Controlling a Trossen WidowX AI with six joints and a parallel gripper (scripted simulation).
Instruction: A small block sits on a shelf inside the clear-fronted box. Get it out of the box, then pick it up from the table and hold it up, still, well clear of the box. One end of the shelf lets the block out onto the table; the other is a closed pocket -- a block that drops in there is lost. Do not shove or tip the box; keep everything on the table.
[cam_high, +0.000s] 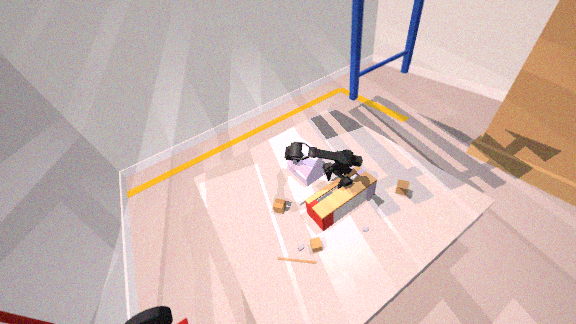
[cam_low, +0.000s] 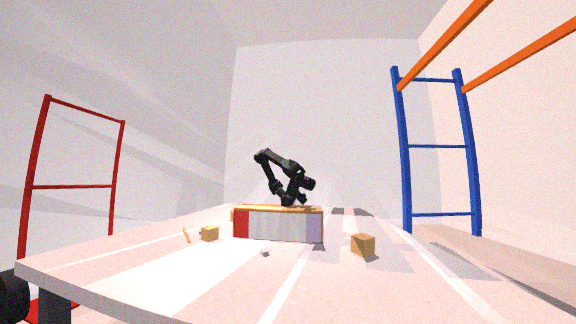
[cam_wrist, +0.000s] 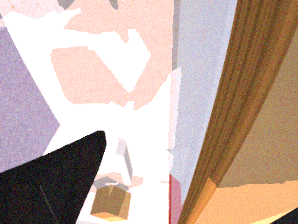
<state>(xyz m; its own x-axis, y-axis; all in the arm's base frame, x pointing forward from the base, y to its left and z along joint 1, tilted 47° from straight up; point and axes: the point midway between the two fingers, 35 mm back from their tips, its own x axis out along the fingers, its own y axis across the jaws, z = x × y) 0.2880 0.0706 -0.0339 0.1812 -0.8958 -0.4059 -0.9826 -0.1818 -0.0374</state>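
Now: gripper tip 4 cm short of the long box, 1 cm to the left of it and 2 cm above it. Round my gripper tip: thin stick (23 cm ahead, 38 cm to the right, 8 cm below).
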